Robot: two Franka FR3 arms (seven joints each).
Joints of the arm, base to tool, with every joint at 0 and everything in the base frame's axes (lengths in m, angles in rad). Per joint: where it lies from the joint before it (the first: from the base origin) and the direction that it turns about. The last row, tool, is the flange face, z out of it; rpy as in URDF.
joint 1: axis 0 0 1 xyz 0.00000 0.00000 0.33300
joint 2: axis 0 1 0 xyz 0.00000 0.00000 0.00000
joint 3: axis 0 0 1 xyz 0.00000 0.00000 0.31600
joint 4: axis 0 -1 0 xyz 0.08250 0.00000 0.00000
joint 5: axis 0 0 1 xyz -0.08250 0.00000 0.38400
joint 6: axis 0 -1 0 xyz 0.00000 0.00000 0.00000
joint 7: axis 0 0 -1 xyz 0.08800 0.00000 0.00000
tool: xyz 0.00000 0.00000 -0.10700 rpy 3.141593 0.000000 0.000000
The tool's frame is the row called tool.
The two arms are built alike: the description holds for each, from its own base.
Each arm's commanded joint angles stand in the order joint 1, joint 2, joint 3, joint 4, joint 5, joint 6, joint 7.
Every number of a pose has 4 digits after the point.
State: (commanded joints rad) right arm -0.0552 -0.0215 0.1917 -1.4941 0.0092 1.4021 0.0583; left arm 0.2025 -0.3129 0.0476 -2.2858 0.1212 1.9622 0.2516
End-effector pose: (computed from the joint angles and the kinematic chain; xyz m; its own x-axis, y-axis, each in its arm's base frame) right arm 0.5249 0.0745 0.6573 0.9943 0.0790 -0.0710 0.0791 -0.9969 -0.0009; left arm 0.4376 0.1210 0.4769 0.9981 -0.0491 -0.0366 -0.0522 -0.9945 -0.0904
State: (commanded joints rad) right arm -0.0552 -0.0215 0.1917 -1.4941 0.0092 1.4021 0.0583; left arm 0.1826 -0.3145 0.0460 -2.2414 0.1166 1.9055 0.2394
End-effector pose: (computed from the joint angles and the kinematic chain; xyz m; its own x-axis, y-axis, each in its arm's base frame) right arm 0.5249 0.0745 0.6573 0.9943 0.0790 -0.0710 0.0791 -0.9969 -0.0009; left arm 0.4413 0.1126 0.4938 0.9977 -0.0507 -0.0451 -0.0545 -0.9947 -0.0867
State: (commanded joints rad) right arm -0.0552 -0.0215 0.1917 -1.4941 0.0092 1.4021 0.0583; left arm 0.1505 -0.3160 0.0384 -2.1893 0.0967 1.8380 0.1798
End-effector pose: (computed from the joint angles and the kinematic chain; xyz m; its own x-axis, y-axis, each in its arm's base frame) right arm 0.5249 0.0745 0.6573 0.9943 0.0790 -0.0710 0.0791 -0.9969 -0.0009; left arm 0.4459 0.0944 0.5135 0.9986 -0.0184 -0.0502 -0.0220 -0.9971 -0.0725
